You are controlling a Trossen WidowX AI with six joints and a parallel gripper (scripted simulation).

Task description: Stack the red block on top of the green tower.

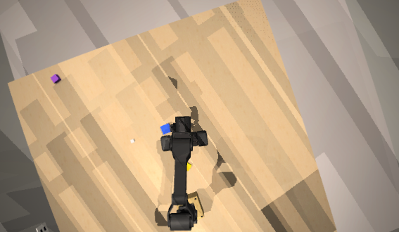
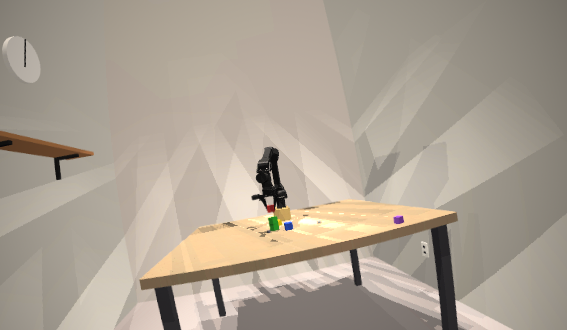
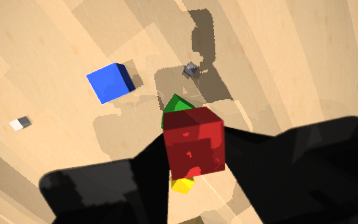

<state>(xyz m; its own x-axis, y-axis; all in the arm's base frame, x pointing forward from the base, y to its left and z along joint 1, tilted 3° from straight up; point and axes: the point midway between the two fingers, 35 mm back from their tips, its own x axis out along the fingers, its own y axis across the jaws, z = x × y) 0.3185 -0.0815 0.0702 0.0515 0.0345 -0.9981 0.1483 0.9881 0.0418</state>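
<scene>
The small grey piece lies 110 mm below my gripper tip, 50 mm ahead of it and 30 mm to the right of it. The rest, counted from my gripper tip: yellow block (130 mm behind, 100 mm below, 30 mm to the left); red block (10 mm above); blue block (90 mm below, 80 mm to the left, 60 mm ahead).
</scene>
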